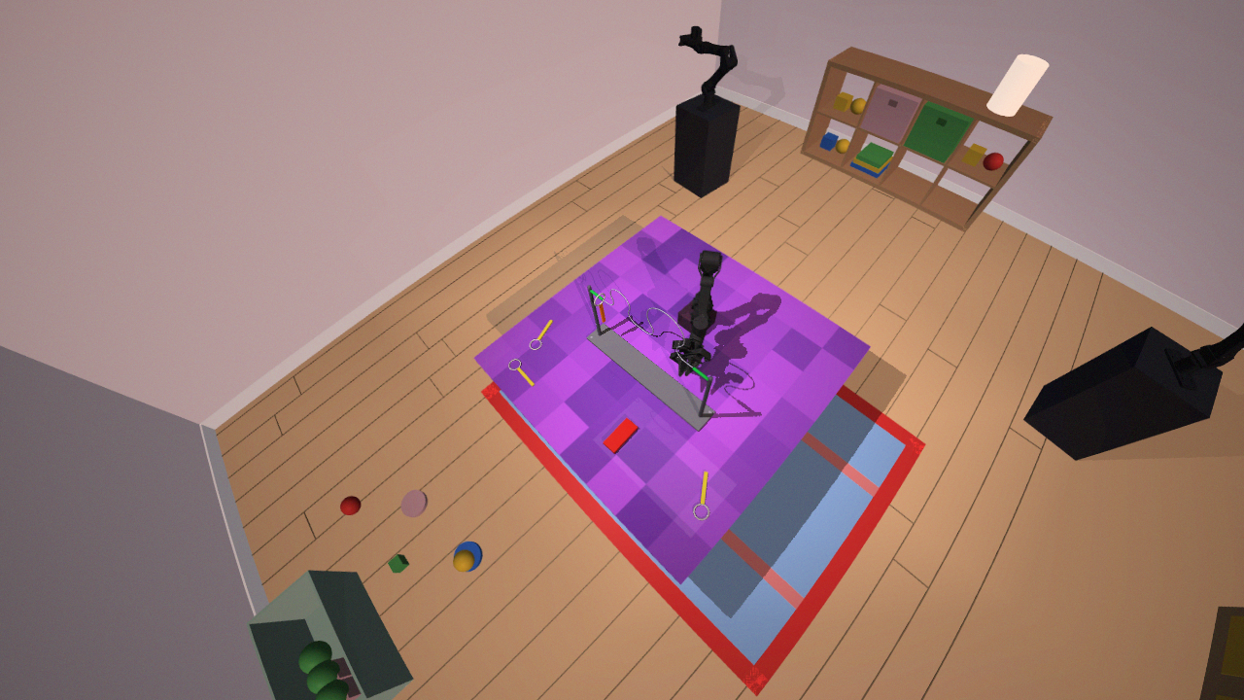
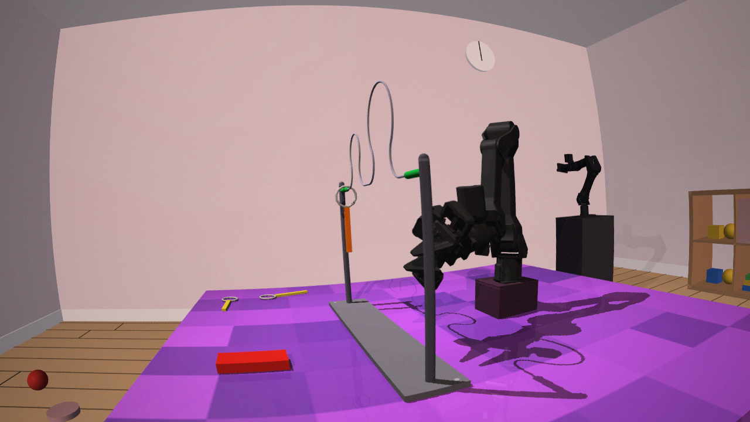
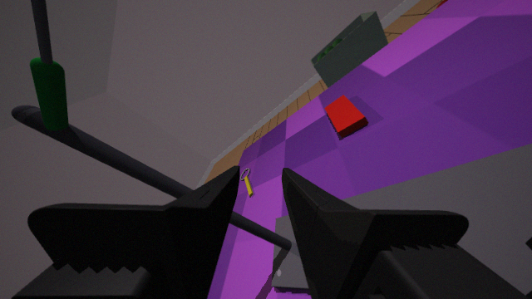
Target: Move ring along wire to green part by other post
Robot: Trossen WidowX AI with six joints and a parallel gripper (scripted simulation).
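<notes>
My gripper tip is now 6 cm short of the ring with orange handle, 41 cm to the left of it and 8 cm below it. From my gripper tip the other things lie so: red block: 30 cm ahead, 3 cm to the right, 18 cm below.
</notes>
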